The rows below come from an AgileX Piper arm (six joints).
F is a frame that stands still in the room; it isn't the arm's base.
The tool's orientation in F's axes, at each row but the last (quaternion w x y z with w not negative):
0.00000 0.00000 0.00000 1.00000
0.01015 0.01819 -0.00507 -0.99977
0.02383 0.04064 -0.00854 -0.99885
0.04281 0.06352 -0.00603 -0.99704
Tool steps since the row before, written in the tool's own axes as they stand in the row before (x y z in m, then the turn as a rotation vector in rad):
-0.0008 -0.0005 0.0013 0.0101 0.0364 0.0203
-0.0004 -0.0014 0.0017 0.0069 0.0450 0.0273
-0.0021 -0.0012 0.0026 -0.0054 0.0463 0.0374
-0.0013 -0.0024 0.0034 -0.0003 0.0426 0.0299
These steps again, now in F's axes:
0.0008 0.0005 0.0013 -0.0101 -0.0364 0.0203
0.0003 0.0014 0.0017 -0.0070 -0.0449 0.0275
0.0018 0.0013 0.0027 0.0045 -0.0454 0.0386
0.0006 0.0025 0.0035 0.0001 -0.0422 0.0304

